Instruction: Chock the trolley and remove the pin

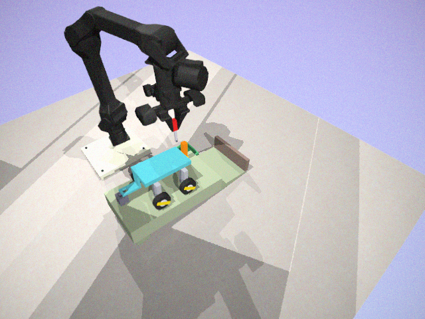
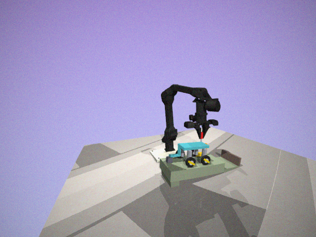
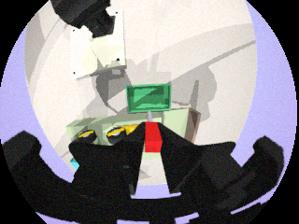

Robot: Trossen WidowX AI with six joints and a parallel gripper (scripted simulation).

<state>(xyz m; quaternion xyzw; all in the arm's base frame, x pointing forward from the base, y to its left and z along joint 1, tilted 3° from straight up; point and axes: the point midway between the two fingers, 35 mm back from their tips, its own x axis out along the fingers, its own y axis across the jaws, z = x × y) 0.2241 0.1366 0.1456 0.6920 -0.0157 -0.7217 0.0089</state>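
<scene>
Now: gripper tip 6 cm short of the yellow chock, 2 cm to the left of it and 5 cm above it. The rest, counted from my gripper tip: red-headed stop pin: right at my gripper tip; pale green ramp: 12 cm ahead, 10 cm to the right, 9 cm below; cyan-topped trolley: 12 cm ahead, 10 cm to the right, 3 cm below.
</scene>
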